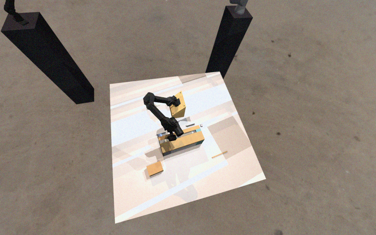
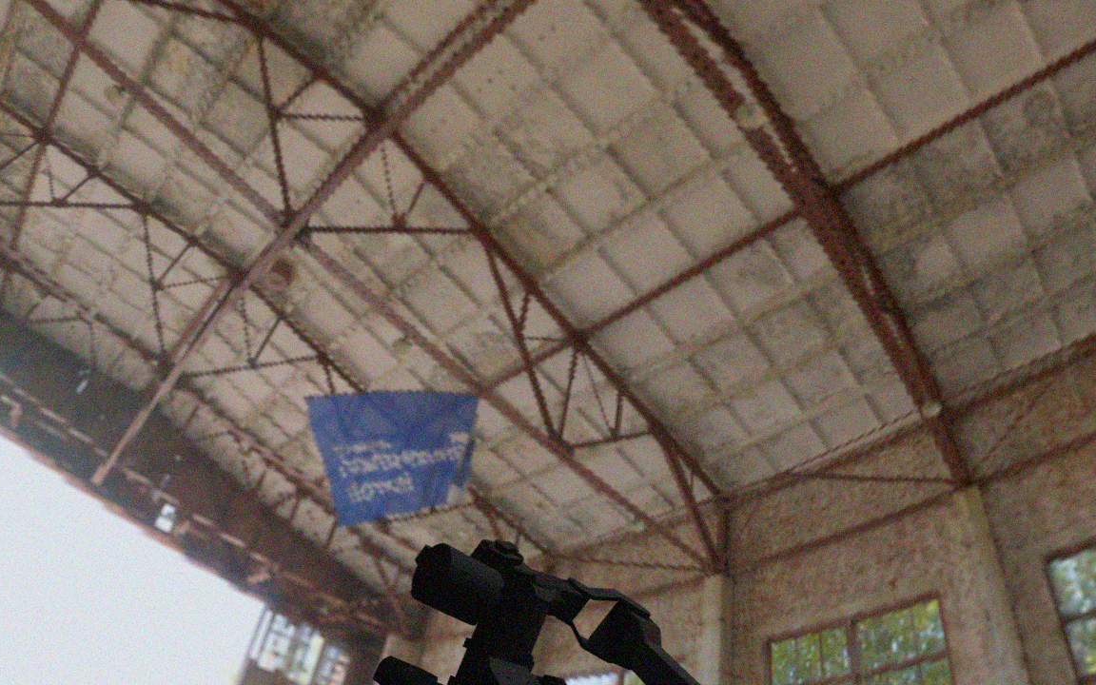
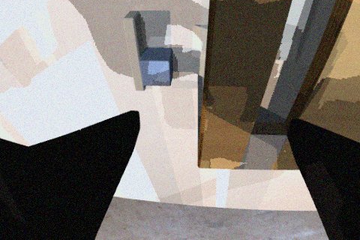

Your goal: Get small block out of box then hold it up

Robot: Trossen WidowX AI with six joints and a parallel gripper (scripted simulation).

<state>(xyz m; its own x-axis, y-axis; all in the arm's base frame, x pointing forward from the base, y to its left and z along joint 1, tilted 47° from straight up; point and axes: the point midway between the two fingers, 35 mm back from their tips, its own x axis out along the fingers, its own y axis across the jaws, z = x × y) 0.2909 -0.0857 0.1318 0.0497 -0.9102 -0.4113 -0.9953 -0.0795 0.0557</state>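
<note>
The blue block is 50 mm behind my gripper tip, 50 mm to the right of it and 130 mm below it. The rest, counted from my gripper tip: wooden box: 20 mm ahead, 120 mm to the left, 90 mm below; flat tan tile: 240 mm ahead, 150 mm to the right, 120 mm below; thin stick: 250 mm ahead, 450 mm to the left, 140 mm below.
</note>
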